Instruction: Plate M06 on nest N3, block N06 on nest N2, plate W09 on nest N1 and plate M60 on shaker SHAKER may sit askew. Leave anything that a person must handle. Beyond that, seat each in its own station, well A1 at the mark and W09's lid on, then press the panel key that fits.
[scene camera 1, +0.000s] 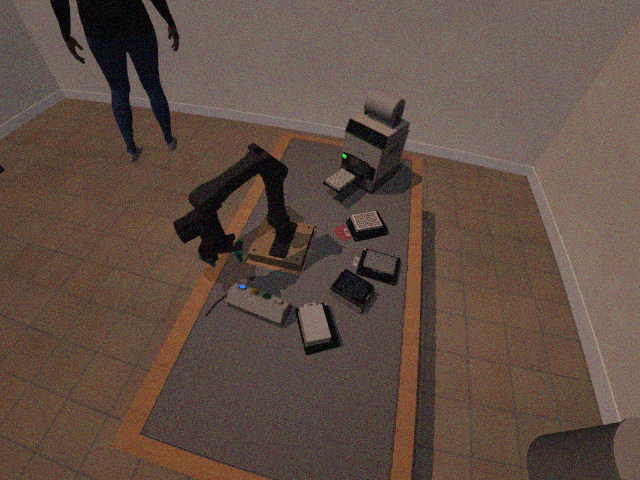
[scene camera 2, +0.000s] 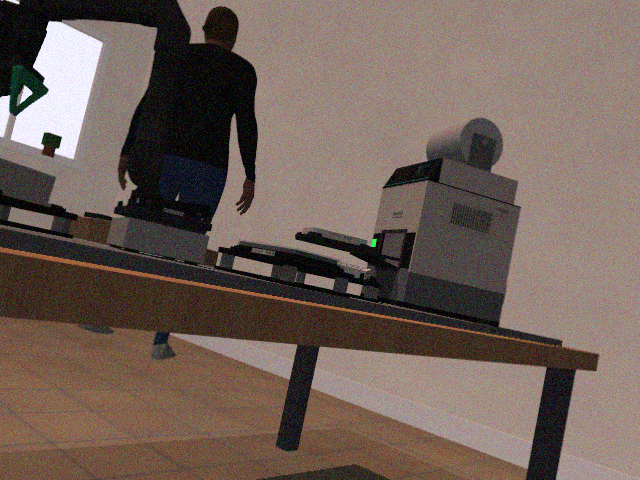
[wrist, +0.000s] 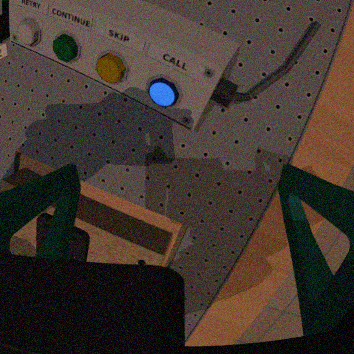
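My gripper (scene camera 1: 225, 258) (wrist: 179, 175) is open and empty, its green fingers wide apart, above the table edge near the key panel (scene camera 1: 258, 305) (wrist: 200, 47). The CALL key (scene camera 1: 242, 286) (wrist: 163, 93) glows blue; the SKIP key (wrist: 110, 68) is yellow, the CONTINUE key (wrist: 66, 48) green and the RETRY key (wrist: 28, 32) whitish. In scene view 1, a pale plate (scene camera 1: 314, 322), a dark block (scene camera 1: 353, 285), a grey-topped plate (scene camera 1: 381, 262) and a white well plate (scene camera 1: 366, 220) sit on dark stations. Labels, A1 marks and slight tilts are too small to tell.
A tall instrument (scene camera 1: 374, 149) (scene camera 2: 460, 248) with a green light holds a plate (scene camera 1: 340, 179) (scene camera 2: 330, 235) on its extended tray. A red card (scene camera 1: 342, 233) lies beside the white well plate. A person (scene camera 1: 118, 31) (scene camera 2: 201, 103) stands beyond the table. A cable (wrist: 285, 70) leaves the panel.
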